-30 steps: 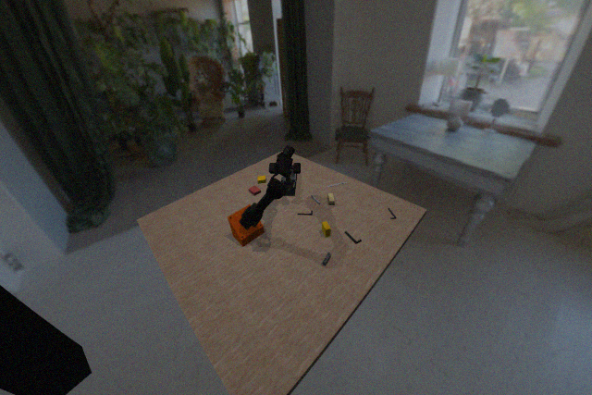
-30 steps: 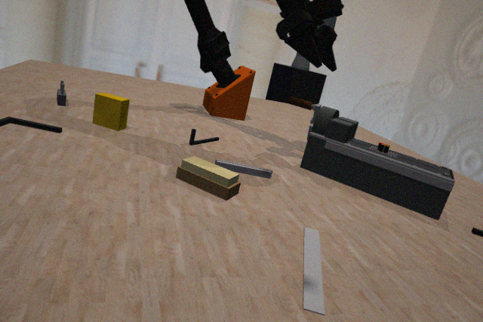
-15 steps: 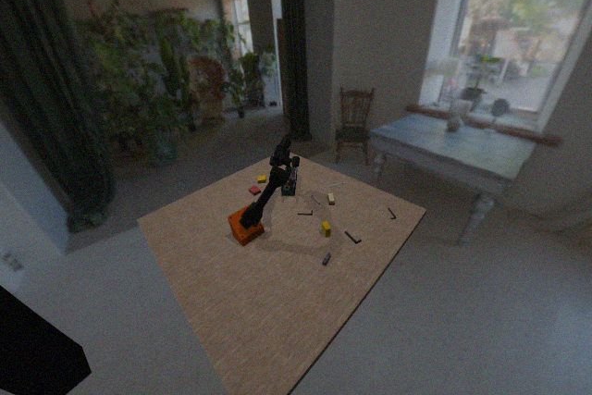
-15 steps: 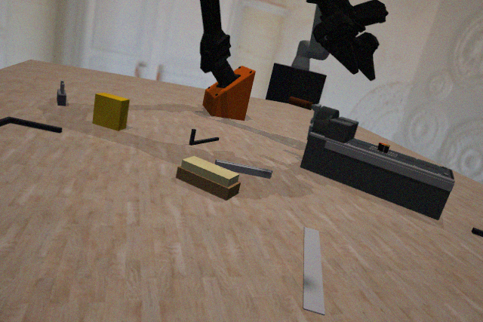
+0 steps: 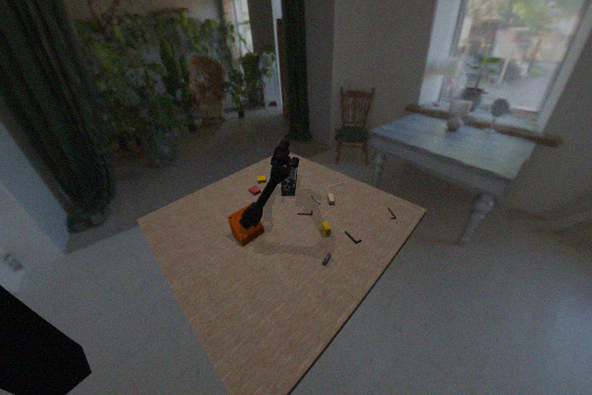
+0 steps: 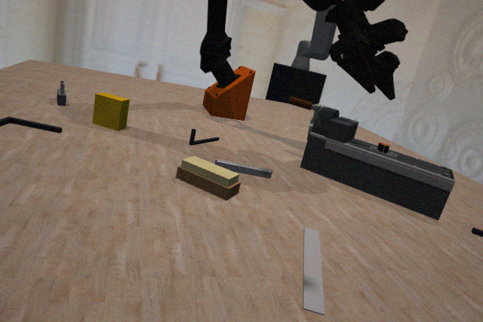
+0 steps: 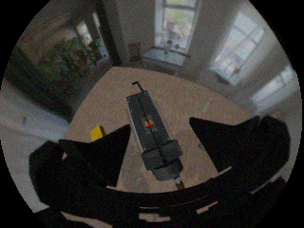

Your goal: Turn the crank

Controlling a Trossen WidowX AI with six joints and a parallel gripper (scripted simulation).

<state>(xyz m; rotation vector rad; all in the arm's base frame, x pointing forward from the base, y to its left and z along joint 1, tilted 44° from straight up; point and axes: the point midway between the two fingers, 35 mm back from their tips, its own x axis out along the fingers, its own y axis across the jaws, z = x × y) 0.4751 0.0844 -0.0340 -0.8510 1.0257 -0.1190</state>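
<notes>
Right now my gripper tip is 2 cm short of the red pointer, 2 cm to the right of it and 9 cm above it. Round my gripper tip: brown crank handle 13 cm behind, 8 cm to the right, 6 cm below; then red block 19 cm behind, 18 cm to the left, 16 cm below; then grey bar 3 cm behind, 23 cm to the right, 17 cm below.
</notes>
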